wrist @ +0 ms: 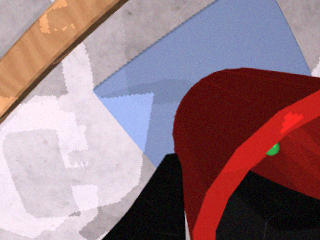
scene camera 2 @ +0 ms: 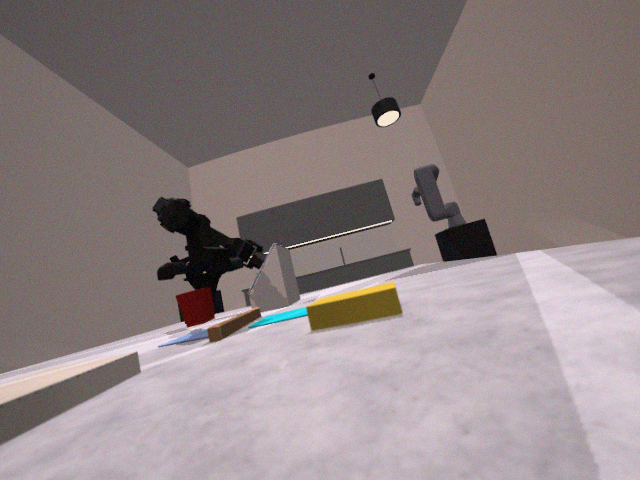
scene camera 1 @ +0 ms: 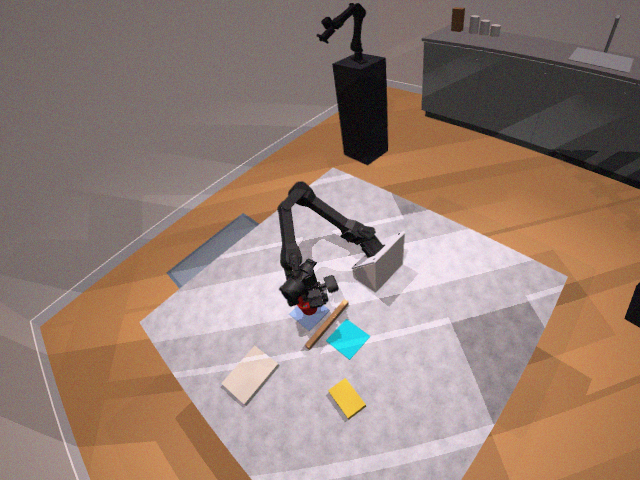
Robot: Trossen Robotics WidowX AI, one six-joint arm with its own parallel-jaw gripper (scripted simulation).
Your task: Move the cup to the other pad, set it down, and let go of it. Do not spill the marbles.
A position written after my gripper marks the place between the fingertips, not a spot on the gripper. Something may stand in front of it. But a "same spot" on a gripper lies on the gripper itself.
Labels:
my gripper: wrist; scene camera 2; scene camera 1 315,302
same spot on my gripper: [wrist: 256,201] = [scene camera 2: 206,285]

